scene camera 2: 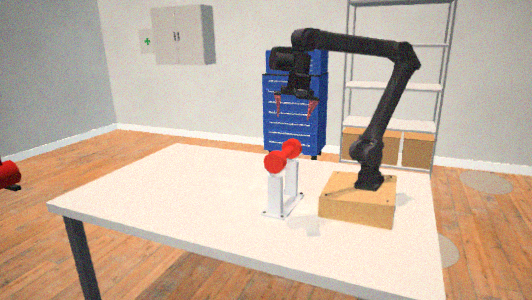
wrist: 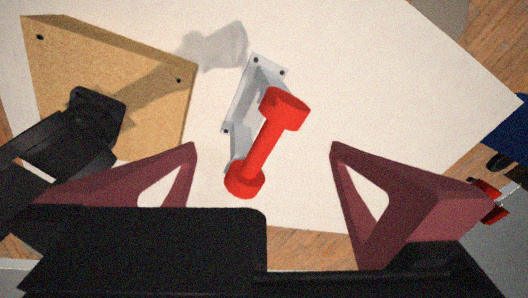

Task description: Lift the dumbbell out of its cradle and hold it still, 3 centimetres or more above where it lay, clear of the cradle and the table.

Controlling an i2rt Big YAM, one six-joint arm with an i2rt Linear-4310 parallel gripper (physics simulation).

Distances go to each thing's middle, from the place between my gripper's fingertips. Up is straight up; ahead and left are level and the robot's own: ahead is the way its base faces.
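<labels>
Going by their middles, the red dumbbell is the nearest to my hand of the things named here. With the red dumbbell (scene camera 2: 275, 161) as the reference, my hand is 17 cm above it, 9 cm to the left of it and 9 cm short of it. The white cradle (scene camera 2: 281, 202) is 28 cm below my hand, 9 cm to the right of it and 9 cm ahead of it.
</labels>
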